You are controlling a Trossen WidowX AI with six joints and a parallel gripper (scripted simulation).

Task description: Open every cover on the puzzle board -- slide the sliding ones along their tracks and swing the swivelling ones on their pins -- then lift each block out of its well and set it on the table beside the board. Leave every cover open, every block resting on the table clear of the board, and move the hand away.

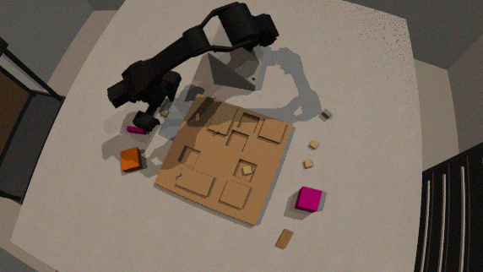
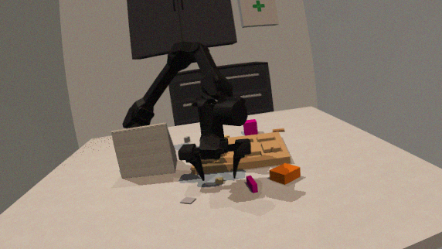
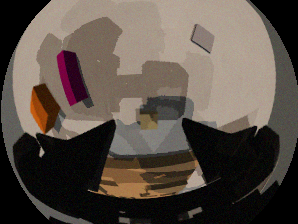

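Now: the tan puzzle board 120 mm ahead of my gripper tip, 220 mm to the left of it and 10 mm above it. Round my gripper tip: magenta bar 70 mm ahead, 80 mm to the right; then orange block 160 mm ahead, 70 mm to the right, 10 mm above; then grey tile 90 mm behind, 90 mm to the right, 10 mm below.
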